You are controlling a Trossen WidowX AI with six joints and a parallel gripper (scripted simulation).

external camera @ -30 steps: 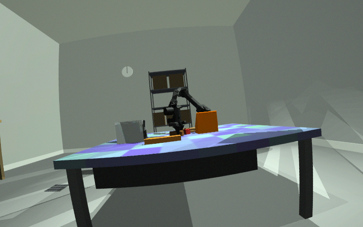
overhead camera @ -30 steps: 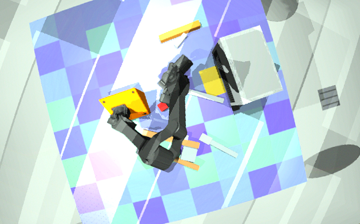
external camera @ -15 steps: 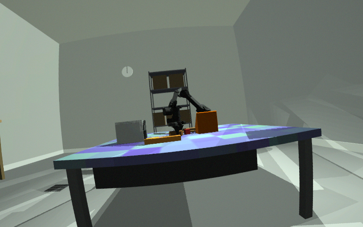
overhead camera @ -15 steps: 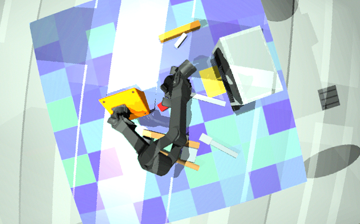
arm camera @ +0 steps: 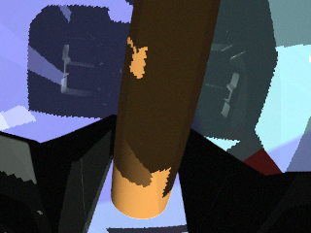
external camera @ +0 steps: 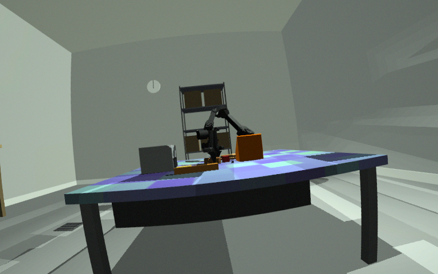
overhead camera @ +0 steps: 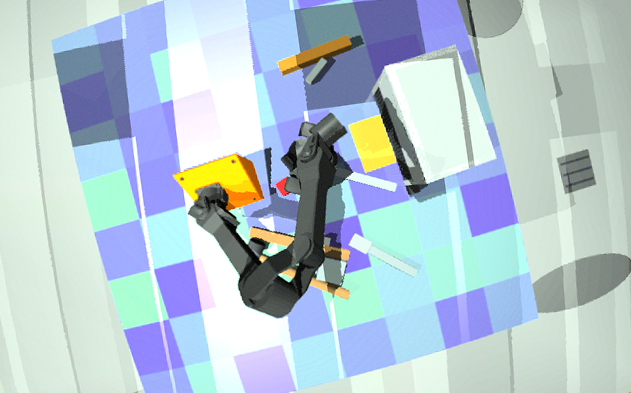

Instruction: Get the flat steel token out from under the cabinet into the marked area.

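The flat wooden stick lies 9 cm behind my gripper tip and 22 cm to the right of it. From my gripper tip the other things lie so: orange bar 12 cm ahead, 30 cm to the left, 1 cm above; red cube 7 cm behind, 5 cm to the right, 1 cm above; small white block 11 cm ahead, 25 cm to the left.
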